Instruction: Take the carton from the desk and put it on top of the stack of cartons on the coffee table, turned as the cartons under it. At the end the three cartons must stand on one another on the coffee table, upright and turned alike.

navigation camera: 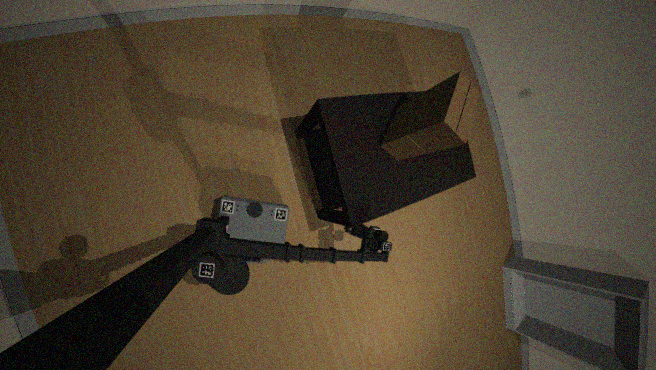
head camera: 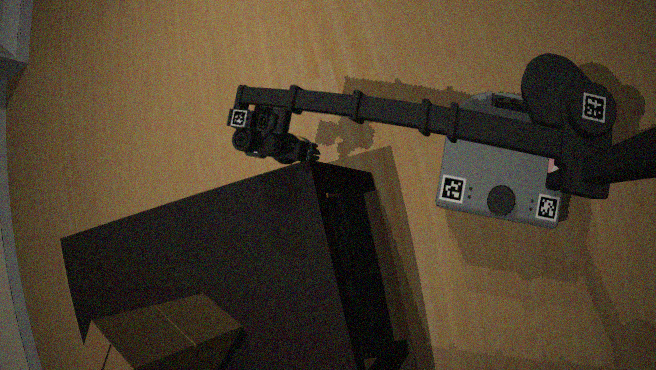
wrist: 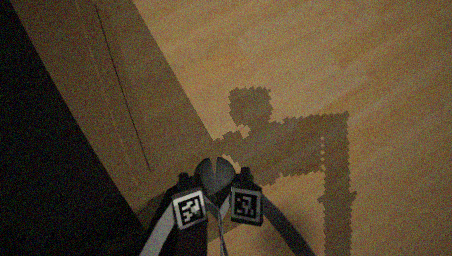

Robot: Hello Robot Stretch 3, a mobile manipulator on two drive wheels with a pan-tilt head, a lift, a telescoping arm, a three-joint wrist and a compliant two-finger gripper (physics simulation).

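Where they show: gripper, fingertip midpoint: (navigation camera: 346,226) (head camera: 314,155); robot's base at its link origin: (navigation camera: 254,209) (head camera: 499,199).
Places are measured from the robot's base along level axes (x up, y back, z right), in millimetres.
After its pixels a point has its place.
Note:
A brown carton (head camera: 165,325) {y -343, x 654, z 532 mm} (navigation camera: 425,142) {y -344, x 675, z 530 mm} with a pale centre seam is on a dark table (head camera: 225,260) {y -231, x 451, z 533 mm} (navigation camera: 370,160) {y -290, x 451, z 432 mm} (wrist: 25,125), toward its far end. Part of the carton is cut off in the head view. I cannot tell whether this table is the desk or the coffee table, nor how many cartons stand there. My gripper (head camera: 316,152) {y 22, x 193, z 480 mm} (navigation camera: 350,227) {y 22, x 193, z 480 mm} (wrist: 214,175) {y 22, x 193, z 480 mm} is beside the table's near corner, well away from the carton. Its fingertips are together with nothing between them. The carton does not show clearly in the wrist view.
My base (head camera: 492,175) {y 52, x 160, z 34 mm} (navigation camera: 255,227) {y 81, x 160, z 15 mm} stands on the wooden floor beside the table. My arm (head camera: 390,112) {y 101, x 550, z 218 mm} (navigation camera: 320,254) {y 101, x 550, z 225 mm} is stretched out past the table's corner. A grey framed unit (navigation camera: 565,280) {y 325, x 580, z 2538 mm} is at the right by the wall (navigation camera: 575,150) {y -800, x 683, z 2368 mm}. Shadows of the table and arm lie on the floor.

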